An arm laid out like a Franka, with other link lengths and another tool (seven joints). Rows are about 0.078 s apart.
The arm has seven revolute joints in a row. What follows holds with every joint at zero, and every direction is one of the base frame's.
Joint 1 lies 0.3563 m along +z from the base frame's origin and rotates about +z.
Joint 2 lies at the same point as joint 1 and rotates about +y.
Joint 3 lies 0.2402 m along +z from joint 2 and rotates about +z.
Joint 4 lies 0.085 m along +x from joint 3 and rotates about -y.
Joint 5 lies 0.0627 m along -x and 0.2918 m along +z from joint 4 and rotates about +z.
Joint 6 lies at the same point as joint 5 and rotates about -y.
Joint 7 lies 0.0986 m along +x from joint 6 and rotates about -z.
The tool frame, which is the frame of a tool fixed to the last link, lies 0.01 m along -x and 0.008 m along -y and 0.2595 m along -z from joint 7; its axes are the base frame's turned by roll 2.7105, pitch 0 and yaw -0.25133 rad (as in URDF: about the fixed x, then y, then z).
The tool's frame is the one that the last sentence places.
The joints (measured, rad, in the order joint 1, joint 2, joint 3, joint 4, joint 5, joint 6, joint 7), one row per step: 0.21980, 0.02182, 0.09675, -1.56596, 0.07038, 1.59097, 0.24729; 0.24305, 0.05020, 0.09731, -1.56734, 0.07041, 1.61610, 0.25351; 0.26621, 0.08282, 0.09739, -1.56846, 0.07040, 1.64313, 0.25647; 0.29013, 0.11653, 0.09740, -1.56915, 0.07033, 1.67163, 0.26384; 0.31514, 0.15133, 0.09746, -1.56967, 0.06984, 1.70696, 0.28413; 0.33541, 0.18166, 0.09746, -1.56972, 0.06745, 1.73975, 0.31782; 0.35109, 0.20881, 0.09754, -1.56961, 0.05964, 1.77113, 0.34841; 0.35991, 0.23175, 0.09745, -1.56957, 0.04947, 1.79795, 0.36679
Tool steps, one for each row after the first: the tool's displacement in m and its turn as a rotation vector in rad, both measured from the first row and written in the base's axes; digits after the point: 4 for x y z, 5 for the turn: 0.0028, 0.0127, -0.0117, 0.00098, 0.00564, 0.01576; 0.0057, 0.0254, -0.0254, 0.00147, 0.01313, 0.03398; 0.0081, 0.0387, -0.0396, 0.00186, 0.02018, 0.04830; 0.0110, 0.0533, -0.0541, 0.00337, 0.02253, 0.05033; 0.0137, 0.0653, -0.0666, 0.00321, 0.02277, 0.03467; 0.0173, 0.0740, -0.0778, -0.00103, 0.01869, 0.01885; 0.0215, 0.0785, -0.0875, -0.00719, 0.01283, 0.00939
